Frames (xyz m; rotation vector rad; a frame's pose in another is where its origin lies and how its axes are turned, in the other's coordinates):
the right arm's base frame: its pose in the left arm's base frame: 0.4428 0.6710 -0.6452 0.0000 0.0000 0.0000
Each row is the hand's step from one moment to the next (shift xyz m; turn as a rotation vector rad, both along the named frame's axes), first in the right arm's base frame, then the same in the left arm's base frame.
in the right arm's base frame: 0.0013 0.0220 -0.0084 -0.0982 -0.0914 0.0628
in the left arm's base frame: 0.0013 0.0220 -0.0084 -0.0982 -0.0914 0.0628
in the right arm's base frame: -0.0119 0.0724 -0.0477 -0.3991 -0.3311 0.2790
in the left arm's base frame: -0.0119 0.0724 -0.0477 -0.3991 -0.3311 0.2790
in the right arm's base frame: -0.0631 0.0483 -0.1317 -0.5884 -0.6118 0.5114
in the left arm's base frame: -0.0631 0.0483 -0.1317 -0.5884 -0.6118 0.5114
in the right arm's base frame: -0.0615 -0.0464 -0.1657 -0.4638 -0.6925 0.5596
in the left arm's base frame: -0.0615 -0.0464 -0.1657 -0.4638 -0.6925 0.5596
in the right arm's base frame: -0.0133 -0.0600 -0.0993 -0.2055 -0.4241 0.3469
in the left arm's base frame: -0.0133 -0.0600 -0.0993 -0.2055 -0.4241 0.3469
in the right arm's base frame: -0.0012 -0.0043 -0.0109 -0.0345 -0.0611 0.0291
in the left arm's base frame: -0.0012 -0.0043 -0.0109 -0.0345 -0.0611 0.0291
